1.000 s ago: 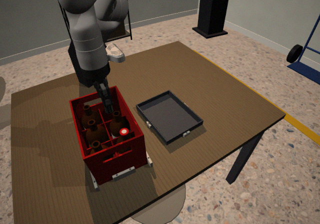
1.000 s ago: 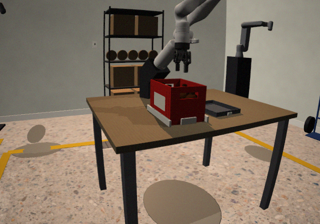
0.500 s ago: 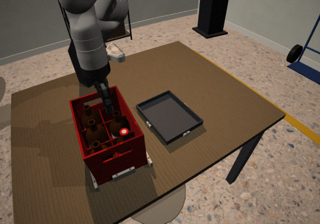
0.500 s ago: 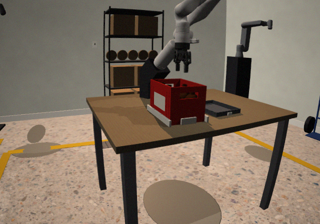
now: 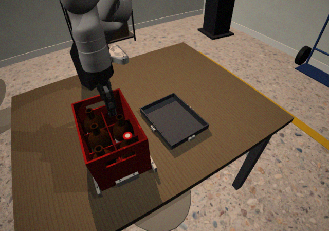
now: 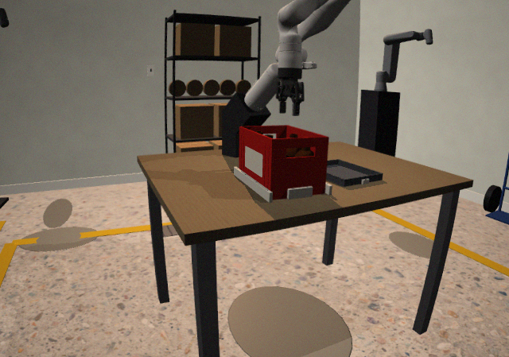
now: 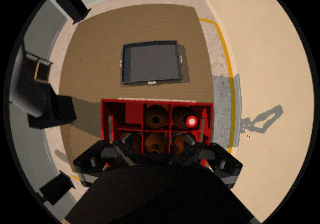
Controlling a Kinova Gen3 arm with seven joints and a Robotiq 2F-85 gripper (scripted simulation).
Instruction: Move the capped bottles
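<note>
Right now the glass bottle is 8 cm ahead of my hand, 2 cm to the left of it and 15 cm below it. Round my hand: red crate 2 cm to the right, 15 cm below; then dark grey tray 5 cm behind, 25 cm to the left, 22 cm below.
</note>
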